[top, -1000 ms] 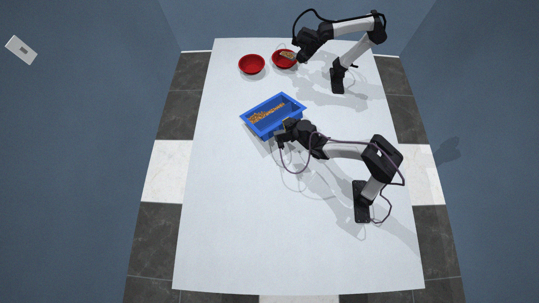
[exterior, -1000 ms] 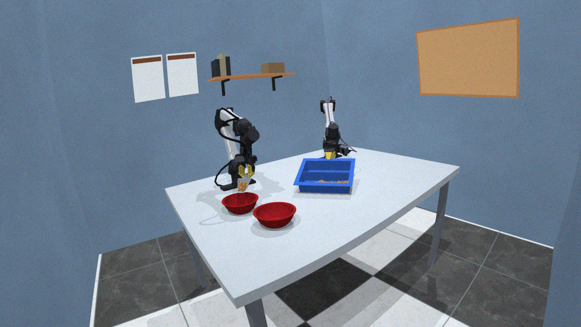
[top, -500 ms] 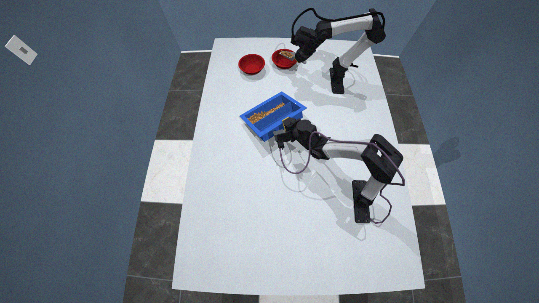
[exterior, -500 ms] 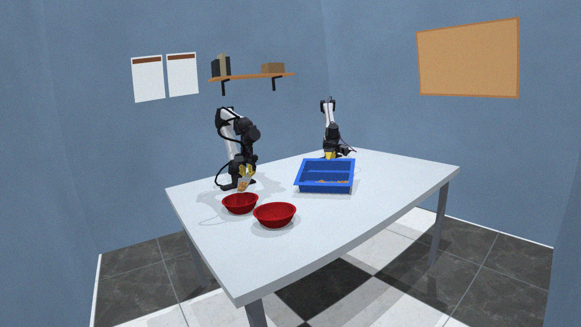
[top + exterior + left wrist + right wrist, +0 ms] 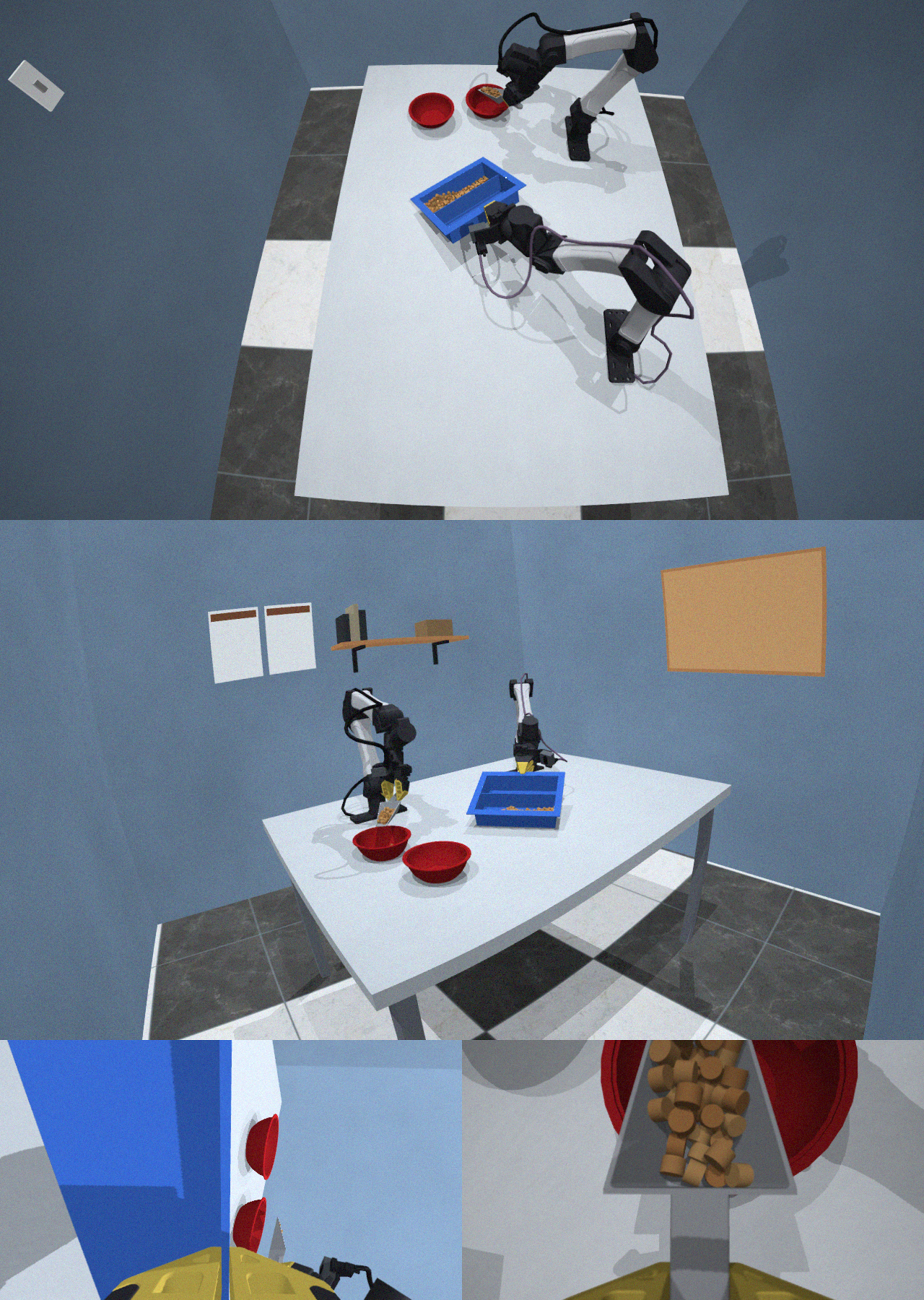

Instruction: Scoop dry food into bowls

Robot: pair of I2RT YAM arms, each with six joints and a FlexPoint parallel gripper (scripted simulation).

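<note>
Right now the blue box is 7 cm to the right of my left hand, 5 cm below it and 5 cm ahead of it. The rest, counted from my left hand: grey scoop (44 cm to the right, 7 cm behind, 2 cm below).
</note>
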